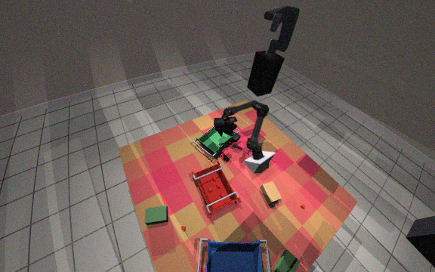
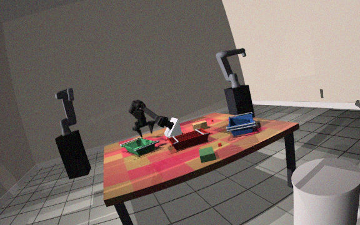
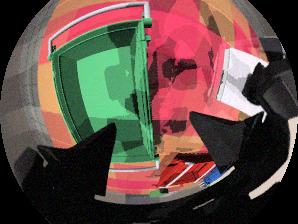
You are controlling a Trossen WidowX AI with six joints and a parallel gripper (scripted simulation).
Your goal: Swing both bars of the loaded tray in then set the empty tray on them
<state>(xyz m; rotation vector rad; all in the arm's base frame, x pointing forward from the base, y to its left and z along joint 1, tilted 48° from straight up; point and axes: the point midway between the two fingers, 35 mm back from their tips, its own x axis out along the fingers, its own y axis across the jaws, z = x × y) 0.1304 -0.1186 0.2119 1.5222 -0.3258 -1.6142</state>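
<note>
My gripper tip is 8 cm to the left of the green tray, 5 cm above it and 3 cm short of it. From my gripper tip the other things lie so: tan block: 47 cm to the left, 8 cm behind, 7 cm below.
</note>
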